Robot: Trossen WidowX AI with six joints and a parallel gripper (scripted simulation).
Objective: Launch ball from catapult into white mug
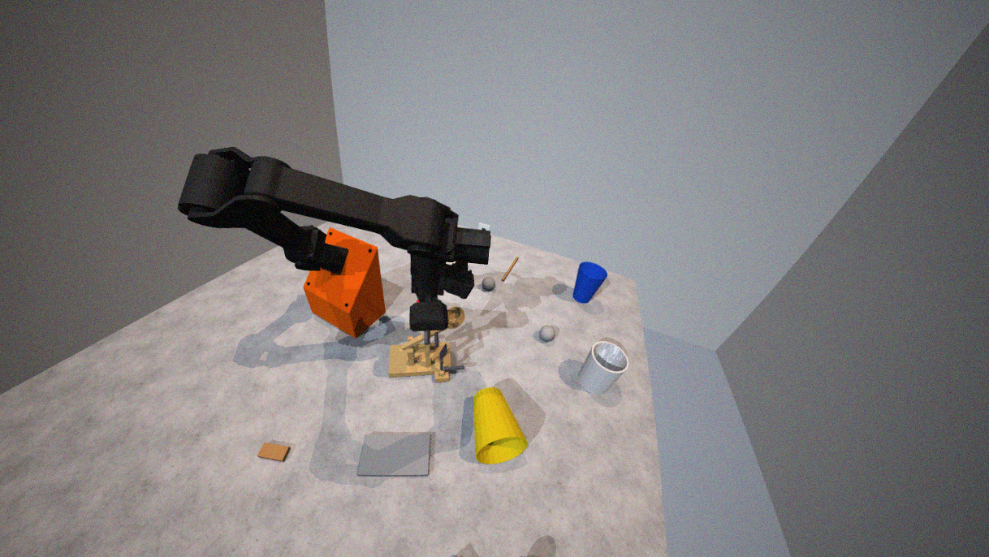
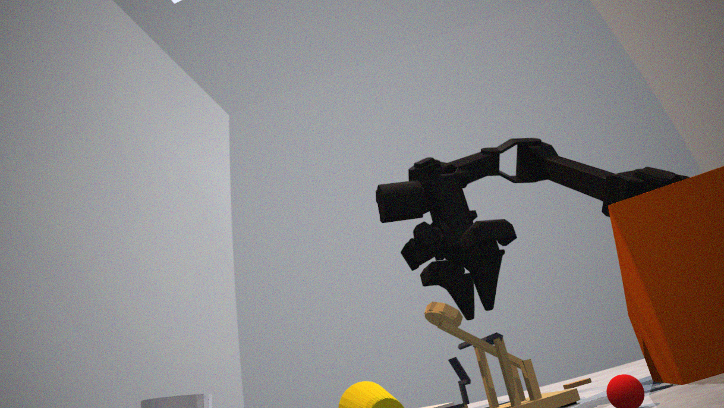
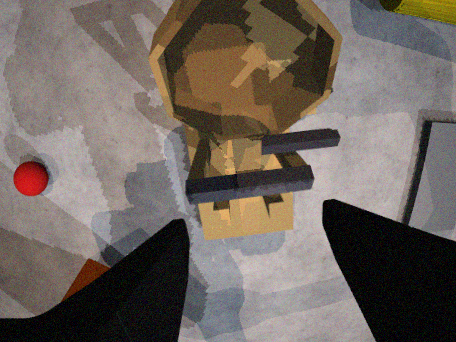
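My gripper tip is now 6 cm above the wooden catapult and 2 cm short of it. Also, from my gripper tip: small orange tile (31 cm to the right, 15 cm behind, 14 cm below); grey flat plate (21 cm to the right, 13 cm below, 5 cm ahead); red ball (16 cm to the left, 12 cm below, 11 cm behind).
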